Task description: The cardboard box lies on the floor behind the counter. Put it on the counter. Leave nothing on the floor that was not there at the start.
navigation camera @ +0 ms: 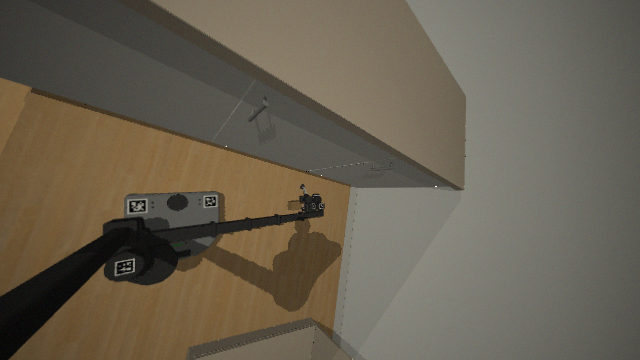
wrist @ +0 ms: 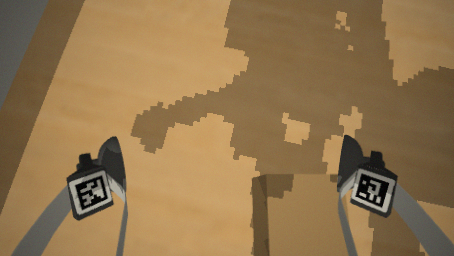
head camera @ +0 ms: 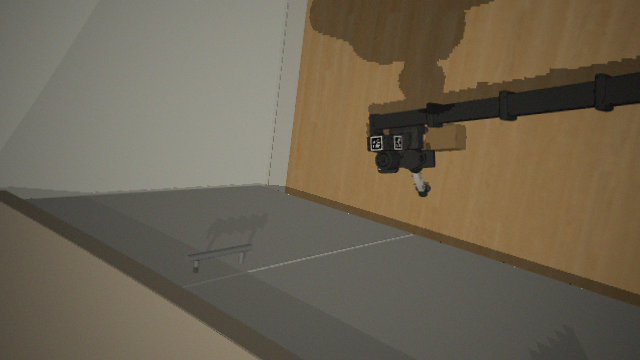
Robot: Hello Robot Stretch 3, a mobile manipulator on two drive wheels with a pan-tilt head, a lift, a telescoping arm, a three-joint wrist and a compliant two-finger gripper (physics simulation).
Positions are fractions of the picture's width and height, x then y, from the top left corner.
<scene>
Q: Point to my gripper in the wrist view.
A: At 0.51, 0.61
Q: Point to a counter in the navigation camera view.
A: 0.57, 0.28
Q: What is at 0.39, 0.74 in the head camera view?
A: A counter.
</scene>
